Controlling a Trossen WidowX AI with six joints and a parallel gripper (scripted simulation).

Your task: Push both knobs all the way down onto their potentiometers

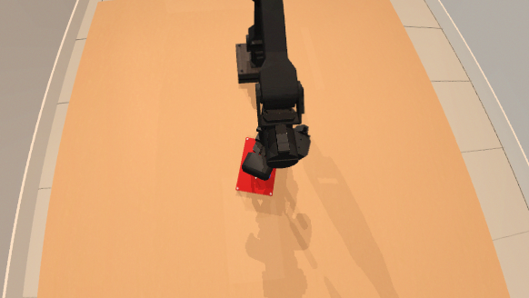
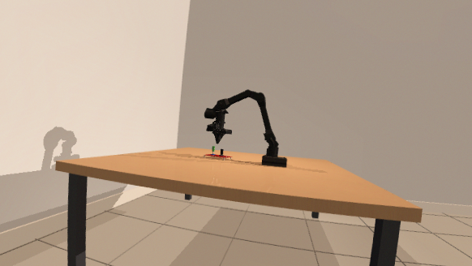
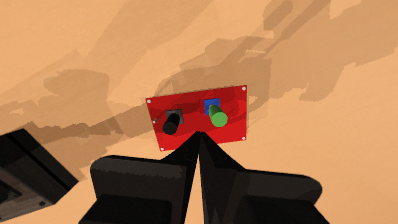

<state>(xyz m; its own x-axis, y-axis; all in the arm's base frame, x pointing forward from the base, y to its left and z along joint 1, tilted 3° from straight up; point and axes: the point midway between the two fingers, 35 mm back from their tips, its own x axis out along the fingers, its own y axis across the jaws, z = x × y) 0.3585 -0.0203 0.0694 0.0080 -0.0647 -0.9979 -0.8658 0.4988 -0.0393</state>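
Now: the green knob 4 cm below my gripper tip and 2 cm ahead of it. The rest, counted from my gripper tip: black knob: 5 cm below, 4 cm behind, 1 cm to the left.
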